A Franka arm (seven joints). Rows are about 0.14 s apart.
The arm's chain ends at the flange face. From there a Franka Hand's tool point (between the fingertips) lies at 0.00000 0.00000 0.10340 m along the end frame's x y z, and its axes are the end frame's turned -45 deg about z.
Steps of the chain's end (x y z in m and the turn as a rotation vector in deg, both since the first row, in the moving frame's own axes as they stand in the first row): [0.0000 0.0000 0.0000 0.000 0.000 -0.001]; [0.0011 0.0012 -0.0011 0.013 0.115 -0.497]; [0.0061 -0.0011 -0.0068 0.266 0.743 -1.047]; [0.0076 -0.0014 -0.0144 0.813 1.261 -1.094]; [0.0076 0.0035 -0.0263 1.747 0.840 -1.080]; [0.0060 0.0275 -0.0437 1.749 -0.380 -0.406]
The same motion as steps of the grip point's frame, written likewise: [0.0000 0.0000 0.0000 0.000 0.000 -0.001]; [0.0001 0.0018 -0.0011 -0.072 0.091 -0.497]; [0.0064 0.0041 -0.0068 -0.337 0.713 -1.047]; [0.0090 0.0049 -0.0144 -0.317 1.467 -1.094]; [0.0062 0.0067 -0.0264 0.641 1.829 -1.080]; [-0.0135 0.0210 -0.0438 1.505 0.968 -0.406]
